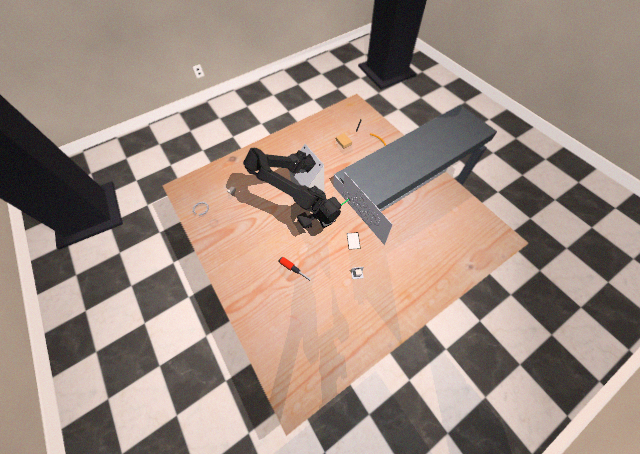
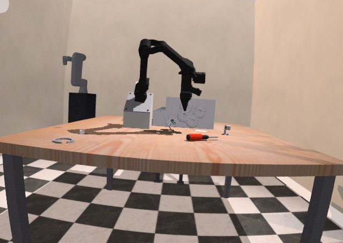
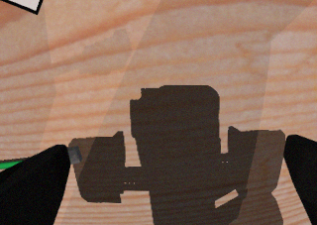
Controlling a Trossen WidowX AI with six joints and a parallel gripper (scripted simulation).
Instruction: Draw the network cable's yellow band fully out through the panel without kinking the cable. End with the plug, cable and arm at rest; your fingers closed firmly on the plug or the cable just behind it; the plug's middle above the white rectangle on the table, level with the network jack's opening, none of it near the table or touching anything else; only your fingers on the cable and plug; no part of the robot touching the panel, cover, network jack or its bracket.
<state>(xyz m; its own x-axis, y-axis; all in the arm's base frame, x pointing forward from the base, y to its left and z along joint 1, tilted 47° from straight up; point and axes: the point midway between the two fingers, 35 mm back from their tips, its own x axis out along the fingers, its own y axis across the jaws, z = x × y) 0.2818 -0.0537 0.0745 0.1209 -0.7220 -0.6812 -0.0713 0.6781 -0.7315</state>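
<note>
Right now my hand is 12 cm above the blue plug, 9 cm to the right of it and 6 cm past it. The rest, counted from my hand: white rectangle 16 cm below, 12 cm to the left, 10 cm ahead; network jack 26 cm ahead, 12 cm below, 5 cm to the left; red screwdriver 18 cm to the right, 14 cm below, 11 cm ahead.
</note>
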